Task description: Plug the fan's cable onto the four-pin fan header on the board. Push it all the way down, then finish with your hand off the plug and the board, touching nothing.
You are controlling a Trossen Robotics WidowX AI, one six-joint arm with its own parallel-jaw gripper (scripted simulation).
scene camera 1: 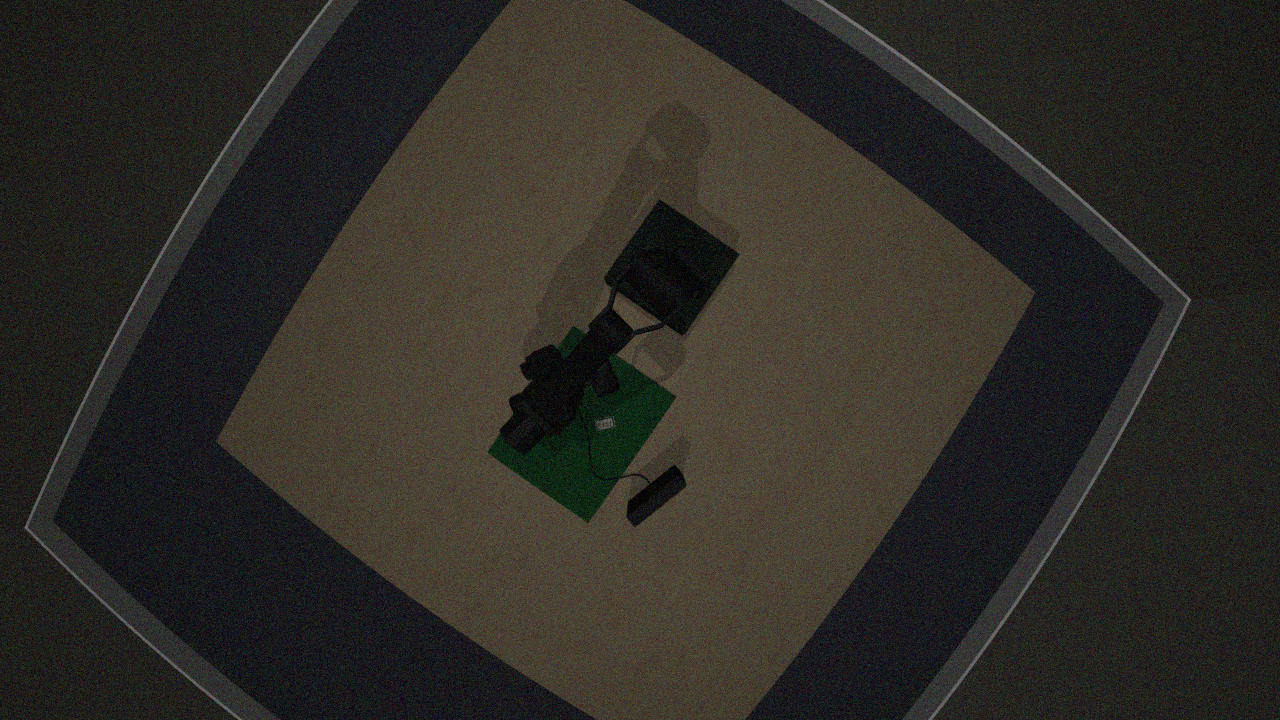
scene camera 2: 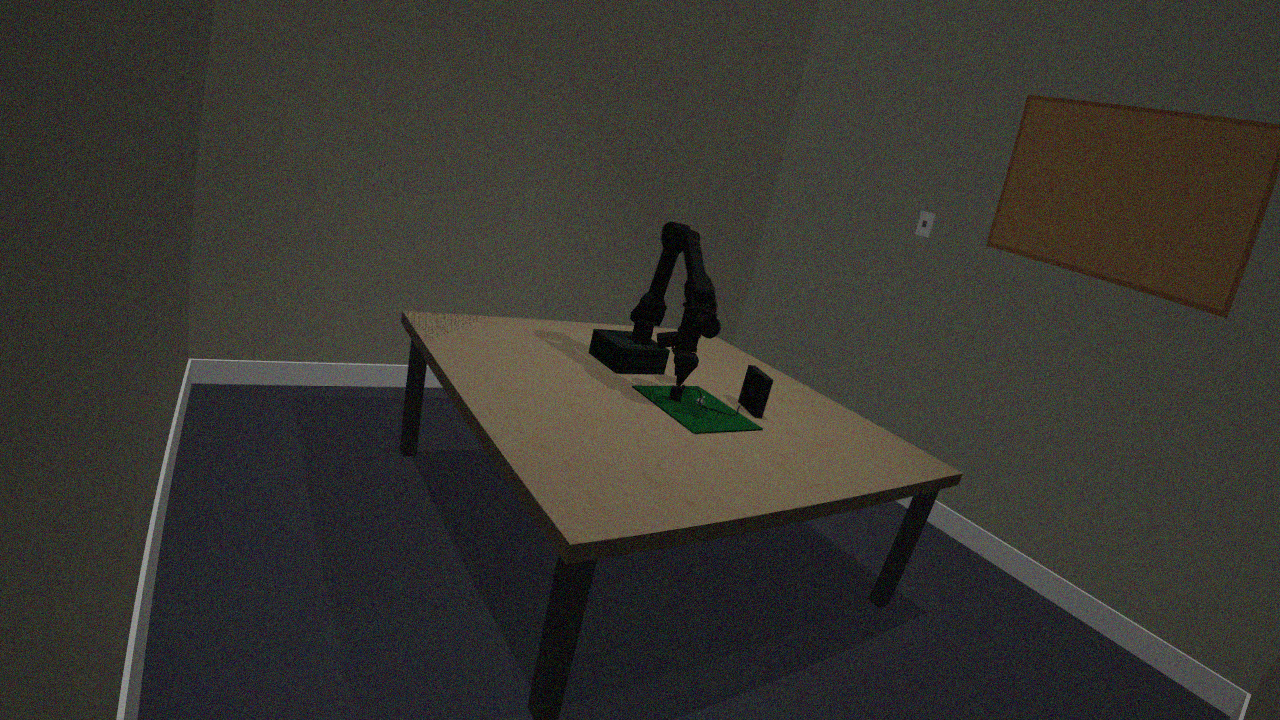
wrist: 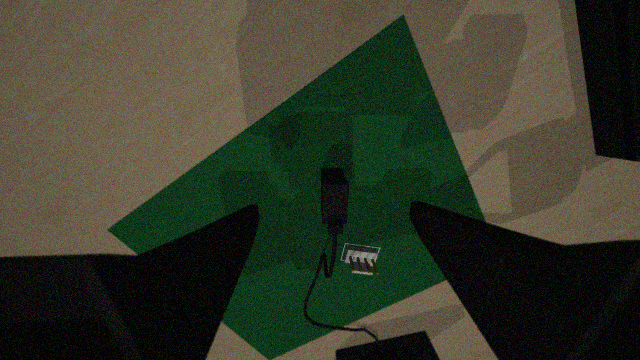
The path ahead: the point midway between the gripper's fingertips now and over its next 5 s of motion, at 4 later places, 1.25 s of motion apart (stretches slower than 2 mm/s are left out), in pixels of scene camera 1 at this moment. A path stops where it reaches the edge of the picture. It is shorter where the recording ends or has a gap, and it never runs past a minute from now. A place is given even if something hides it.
My gripper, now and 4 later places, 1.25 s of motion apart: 569, 391; 572, 389; 584, 408; 599, 427; 600, 425
